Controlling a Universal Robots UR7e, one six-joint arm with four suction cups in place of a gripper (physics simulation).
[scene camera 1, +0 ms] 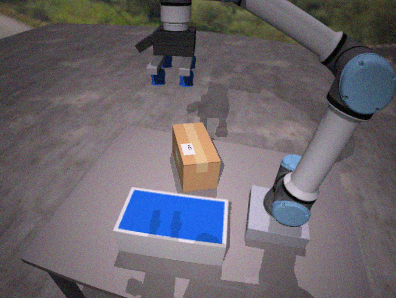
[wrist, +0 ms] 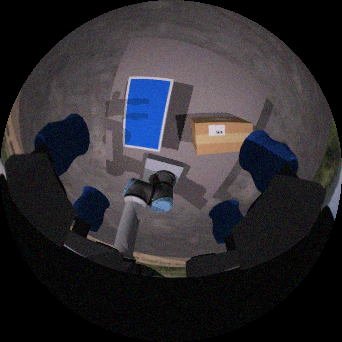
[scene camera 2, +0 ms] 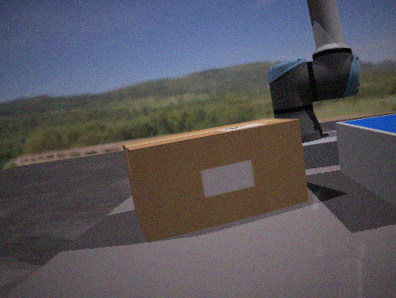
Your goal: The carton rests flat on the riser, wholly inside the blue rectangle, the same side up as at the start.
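Pixels of known places: hand, its tool point: (scene camera 1: 175, 74) (wrist: 159, 181); arm's base, origin of its link: (wrist: 163, 179).
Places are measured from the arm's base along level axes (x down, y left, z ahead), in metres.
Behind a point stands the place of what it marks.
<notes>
A brown carton (scene camera 1: 195, 142) {x -0.093, y -0.262, z 0.358 m} (scene camera 2: 170, 195) {x -0.008, y -0.351, z 0.464 m} (wrist: 222, 140) {x -0.093, y -0.254, z 0.344 m} stands on the table beside the riser, apart from it, with its taped top and a white label facing up. A second white label shows on its side in scene camera 2. The pale riser (scene camera 1: 170, 251) {x 0.010, y 0.219, z 0.416 m} (scene camera 2: 365, 160) {x 0.005, y 0.019, z 0.402 m} has a blue rectangle (scene camera 1: 137, 210) {x -0.058, y 0.112, z 0.540 m} (scene camera 2: 377, 122) {x -0.058, y 0.081, z 0.350 m} (wrist: 150, 90) {x -0.058, y 0.096, z 0.522 m} on top, with shadows across it. My gripper (scene camera 1: 175, 71) {x -0.498, y -0.005, z 0.424 m} (wrist: 162, 182) {x -0.498, y -0.005, z 0.424 m} hangs high above the table with nothing on its four blue cups, well clear of the carton. The cups do not show in scene camera 2.
The arm's base stands on a grey block (scene camera 1: 255, 227) {x -0.002, y 0.111, z 0.123 m} (wrist: 155, 162) {x -0.002, y 0.059, z 0.123 m} to the right of the riser in scene camera 1. The upper arm (scene camera 1: 322, 150) {x -0.399, y 0.169, z 0.039 m} rises above it. The table's front edge and a leg (scene camera 1: 65, 285) show at the lower left.
</notes>
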